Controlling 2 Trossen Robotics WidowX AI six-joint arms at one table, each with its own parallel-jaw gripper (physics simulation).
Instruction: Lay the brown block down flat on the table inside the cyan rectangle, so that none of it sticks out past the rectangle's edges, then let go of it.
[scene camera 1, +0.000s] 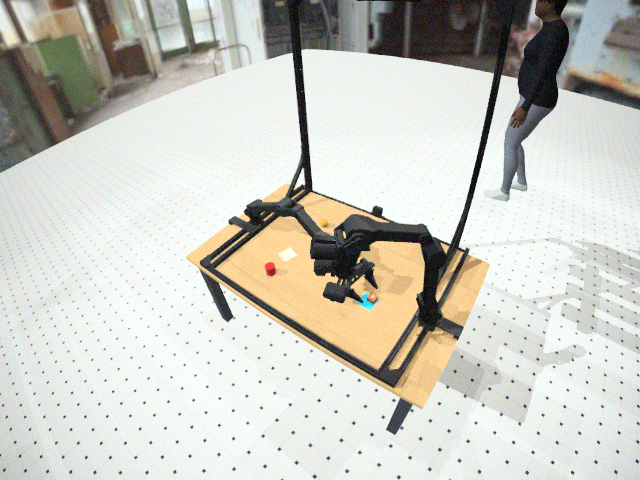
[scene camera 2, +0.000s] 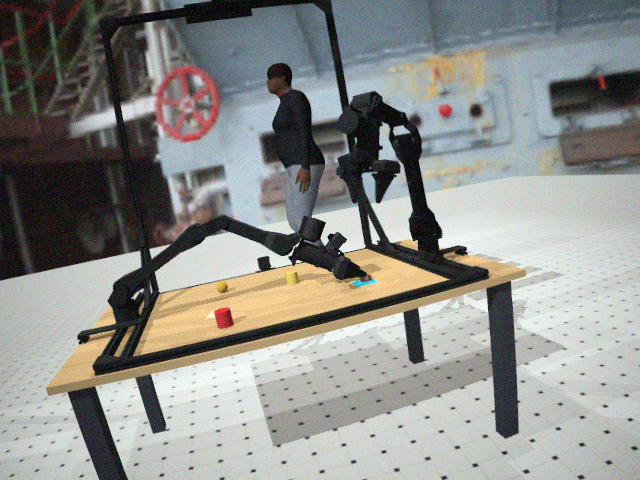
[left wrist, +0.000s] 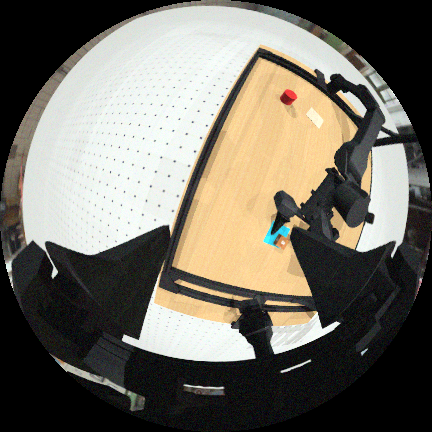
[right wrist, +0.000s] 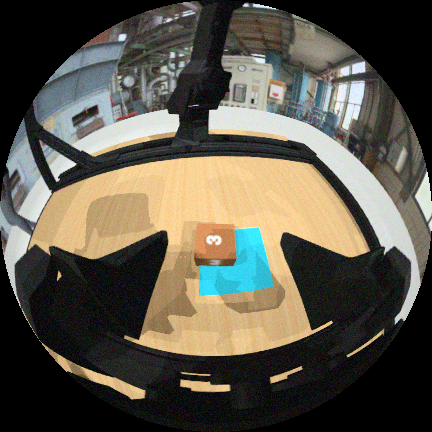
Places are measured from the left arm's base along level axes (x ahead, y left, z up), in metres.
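Pixels of known places: left gripper, fingertip midpoint: (scene camera 2: 365, 203) (left wrist: 233, 232); right gripper, fingertip midpoint: (scene camera 1: 370, 295) (scene camera 2: 363, 271) (left wrist: 283, 240) (right wrist: 226, 237); left arm's base at its link origin: (scene camera 1: 427, 320) (scene camera 2: 430, 257) (left wrist: 249, 305) (right wrist: 194, 137); right arm's base at its link origin: (scene camera 1: 256, 222) (scene camera 2: 127, 320) (left wrist: 329, 89).
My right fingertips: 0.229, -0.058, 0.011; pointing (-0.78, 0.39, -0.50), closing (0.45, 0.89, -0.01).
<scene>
For each thing: its top centre in the pictures, then the offset to it from my right fingertips, as dx, dy, dz. "spot": a spot on its surface instead.
- brown block at its top centre: (right wrist: 215, 239) (left wrist: 282, 242) (scene camera 2: 364, 274) (scene camera 1: 372, 296) -0.008, -0.005, -0.011
- cyan rectangle at a spot on its surface: (right wrist: 250, 240) (left wrist: 268, 237) (scene camera 2: 371, 282) (scene camera 1: 368, 306) spot: +0.000, +0.030, -0.029
- red cylinder at its top centre: (scene camera 2: 222, 310) (left wrist: 290, 93) (scene camera 1: 269, 265) +0.437, -0.040, +0.012
- cream rectangle at a spot on its surface: (left wrist: 315, 117) (scene camera 1: 287, 254) spot: +0.407, -0.163, -0.029
- yellow cylinder at its top centre: (scene camera 2: 290, 272) +0.118, -0.229, +0.008
- orange-yellow ball at its top centre: (scene camera 2: 220, 281) (scene camera 1: 323, 220) +0.304, -0.390, +0.009
The brown block (scene camera 1: 372, 297) (scene camera 2: 366, 277) (left wrist: 281, 243) (right wrist: 215, 247), marked 3, lies flat over one corner of the cyan rectangle (scene camera 1: 367, 305) (scene camera 2: 368, 282) (left wrist: 269, 239) (right wrist: 250, 240). In the right wrist view its left side sticks out slightly past the rectangle's left edge. The block hides the rectangle's far left corner. My right gripper (scene camera 1: 368, 293) (right wrist: 226, 237) is open and empty, low over the block, with its fingers apart on either side of it. My left gripper (scene camera 2: 367, 202) (left wrist: 233, 232) is open and empty, high above the table.
A red cylinder (scene camera 1: 270, 269) (scene camera 2: 223, 317) (left wrist: 288, 97) stands near a cream rectangle (scene camera 1: 287, 254) (left wrist: 315, 117). A yellow cylinder (scene camera 2: 292, 277) and an orange-yellow ball (scene camera 1: 324, 222) (scene camera 2: 221, 286) are farther back. Black rails run along the table edges.
</scene>
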